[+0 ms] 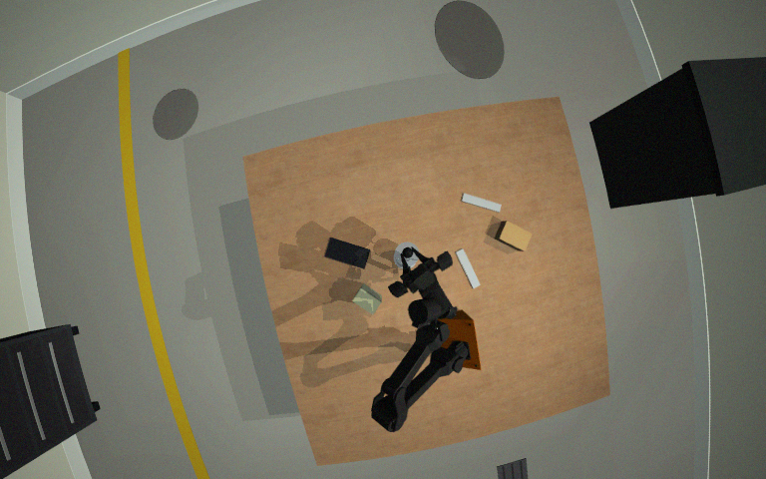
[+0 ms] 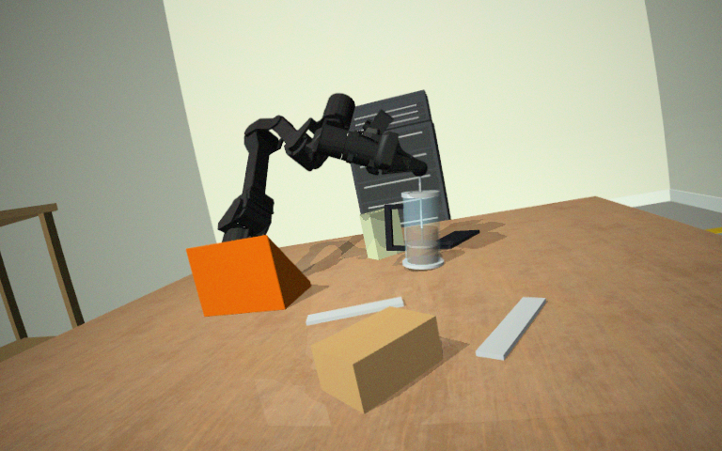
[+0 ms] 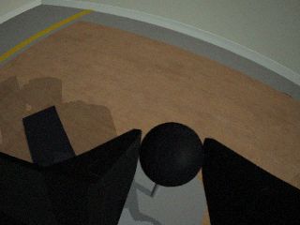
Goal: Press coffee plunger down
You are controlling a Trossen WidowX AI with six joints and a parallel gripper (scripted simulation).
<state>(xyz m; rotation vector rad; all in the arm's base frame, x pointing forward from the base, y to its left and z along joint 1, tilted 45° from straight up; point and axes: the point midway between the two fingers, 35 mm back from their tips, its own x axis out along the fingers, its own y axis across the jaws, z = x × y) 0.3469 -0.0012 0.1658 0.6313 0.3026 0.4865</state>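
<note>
Now: gripper tip 4 cm past the glass coffee press and 9 cm above it. From my gripper tip the other things lie so: pale yellow block: 14 cm behind, 15 cm to the left, 14 cm below.
</note>
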